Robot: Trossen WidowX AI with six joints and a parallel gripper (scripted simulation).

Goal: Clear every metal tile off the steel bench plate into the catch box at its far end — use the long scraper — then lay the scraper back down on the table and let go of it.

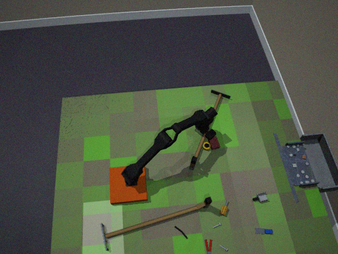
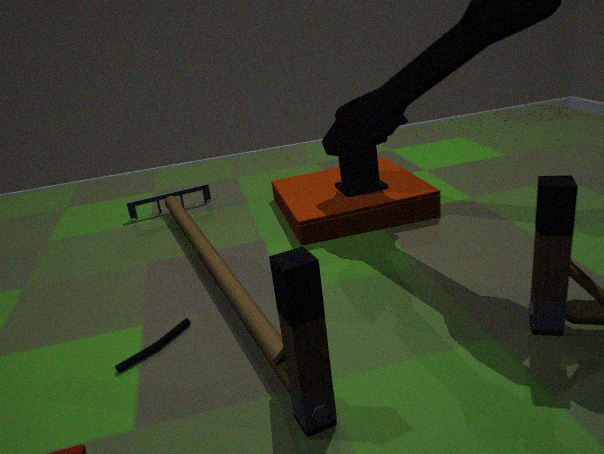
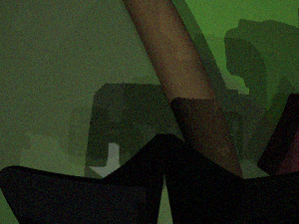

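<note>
The long scraper is 50 mm above my gripper tip, 30 mm ahead of it and 10 mm to the left of it. The rest, counted from my gripper tip: yellow ring: 110 mm to the right; black strip: 590 mm to the right, 240 mm behind, 10 mm below; red block: 100 mm to the right, 50 mm ahead.
</note>
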